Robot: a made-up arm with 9 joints. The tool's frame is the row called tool.
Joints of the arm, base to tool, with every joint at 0 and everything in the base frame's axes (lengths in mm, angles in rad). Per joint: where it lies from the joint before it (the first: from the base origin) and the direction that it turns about. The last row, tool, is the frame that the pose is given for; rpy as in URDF.
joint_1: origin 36.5 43.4 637.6 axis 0 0 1
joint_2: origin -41.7 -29.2 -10.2 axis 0 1 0
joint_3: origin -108.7 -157.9 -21 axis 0 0 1
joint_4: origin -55.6 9.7 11.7 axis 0 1 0
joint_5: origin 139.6 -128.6 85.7 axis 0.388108 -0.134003 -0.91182
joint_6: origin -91.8 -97.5 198.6 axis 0 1 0
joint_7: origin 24.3 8 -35.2 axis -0.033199 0.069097 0.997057
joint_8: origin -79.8 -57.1 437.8 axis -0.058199 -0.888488 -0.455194
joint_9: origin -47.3 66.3 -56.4 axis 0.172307 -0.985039 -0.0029
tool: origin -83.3 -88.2 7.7 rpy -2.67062 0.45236 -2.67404
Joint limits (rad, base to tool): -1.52..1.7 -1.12..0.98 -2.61..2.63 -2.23..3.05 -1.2..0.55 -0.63..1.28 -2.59..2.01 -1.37..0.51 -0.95..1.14
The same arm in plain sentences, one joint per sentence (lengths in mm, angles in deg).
The arm has nine revolute joints in a row. What follows holds with every joint at zero, and every direction is one of the base frame's.
The first joint sits 36.5 mm along +x and 43.4 mm along +y and 637.6 mm along +z from the base frame's origin and rotates about +z, from -87.09 to 97.4 deg.
The second joint sits 41.7 mm along -x and 29.2 mm along -y and 10.2 mm along -z from the first joint and rotates about +y, from -64.17 to 56.15 deg.
The third joint sits 108.7 mm along -x and 157.9 mm along -y and 21 mm along -z from the second joint and rotates about +z, from -149.54 to 150.69 deg.
The fourth joint sits 55.6 mm along -x and 9.7 mm along +y and 11.7 mm along +z from the third joint and rotates about +y, from -127.77 to 174.75 deg.
The fifth joint sits 139.6 mm along +x and 128.6 mm along -y and 85.7 mm along +z from the fourth joint and rotates about the direction (0.388108, -0.134003, -0.91182), from -68.75 to 31.51 deg.
The sixth joint sits 91.8 mm along -x and 97.5 mm along -y and 198.6 mm along +z from the fifth joint and rotates about +y, from -36.1 to 73.34 deg.
The seventh joint sits 24.3 mm along +x and 8 mm along +y and 35.2 mm along -z from the sixth joint and rotates about the direction (-0.033199, 0.069097, 0.997057), from -148.4 to 115.16 deg.
The eighth joint sits 79.8 mm along -x and 57.1 mm along -y and 437.8 mm along +z from the seventh joint and rotates about the direction (-0.058199, -0.888488, -0.455194), from -78.5 to 29.22 deg.
The ninth joint sits 47.3 mm along -x and 66.3 mm along +y and 56.4 mm along -z from the eighth joint and rotates about the direction (0.172307, -0.985039, -0.0029), from -54.43 to 65.32 deg.
The tool frame, which is the frame that the pose is given for, sits 83.3 mm along -x and 88.2 mm along -y and 7.7 mm along +z from the ninth joint; its axes are the base frame's turned by roll -153.02, pitch 25.92 and yaw -153.21 deg (as in URDF: about the fixed x, then y, then z).

